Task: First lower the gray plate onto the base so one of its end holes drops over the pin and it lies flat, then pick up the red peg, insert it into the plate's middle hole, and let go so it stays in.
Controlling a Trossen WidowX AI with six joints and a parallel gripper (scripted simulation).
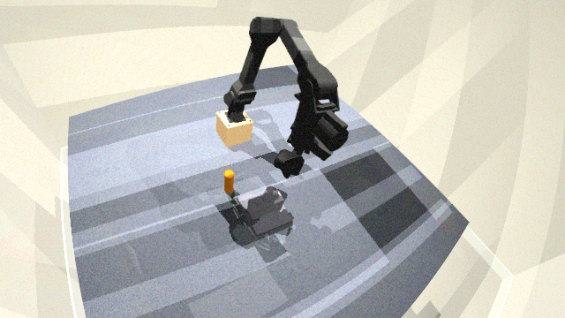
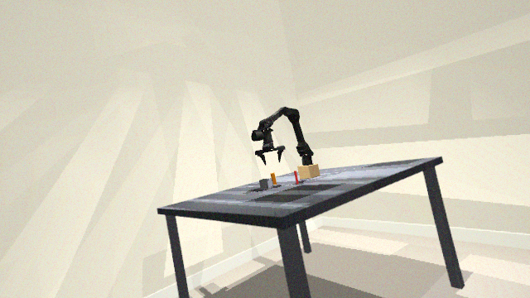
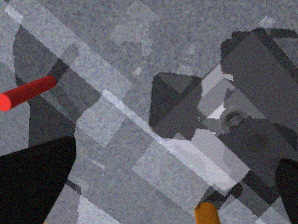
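Right now my gripper tip is 110 mm above the red peg, 90 mm to the right of it and 90 mm past it. The rest, counted from my gripper tip: base: 140 mm below, 60 mm to the right, 30 mm ahead; orange cylinder: 150 mm to the right, 110 mm below, 80 mm behind; gray plate: 100 mm below, 80 mm to the right, 30 mm ahead.
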